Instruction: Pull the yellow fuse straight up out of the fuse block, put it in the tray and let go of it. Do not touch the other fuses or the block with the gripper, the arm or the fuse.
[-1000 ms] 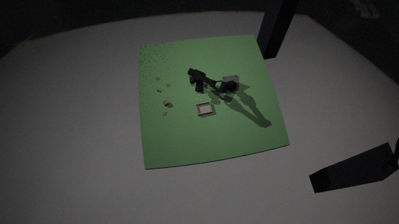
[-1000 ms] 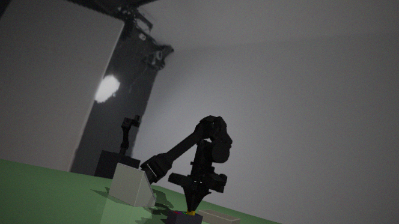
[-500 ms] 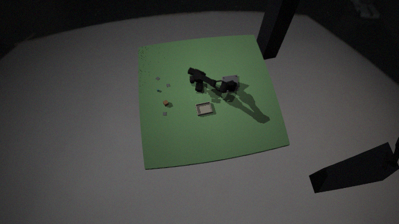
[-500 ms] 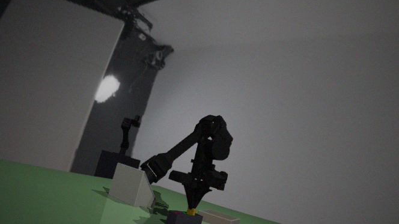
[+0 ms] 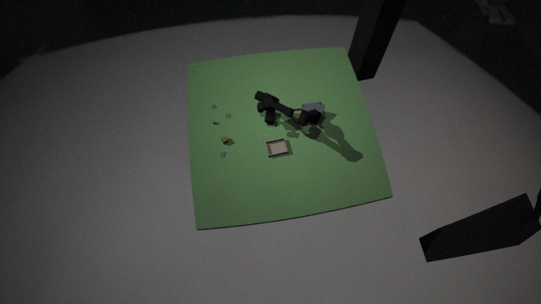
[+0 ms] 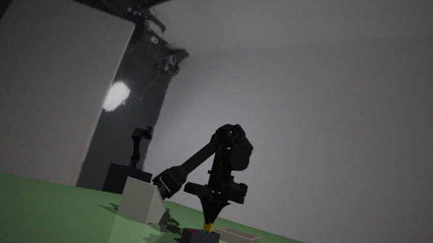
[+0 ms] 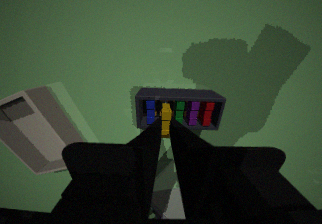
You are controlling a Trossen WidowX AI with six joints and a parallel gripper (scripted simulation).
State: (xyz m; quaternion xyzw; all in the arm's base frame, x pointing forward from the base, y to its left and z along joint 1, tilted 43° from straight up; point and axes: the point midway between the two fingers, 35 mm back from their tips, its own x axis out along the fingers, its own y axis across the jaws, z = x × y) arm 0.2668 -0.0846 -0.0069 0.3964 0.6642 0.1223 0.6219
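Right now my gripper tip is 20 mm short of the tray, 210 mm to the right of it and 60 mm above it. From my gripper tip the other things lie so: yellow fuse (10 mm below).
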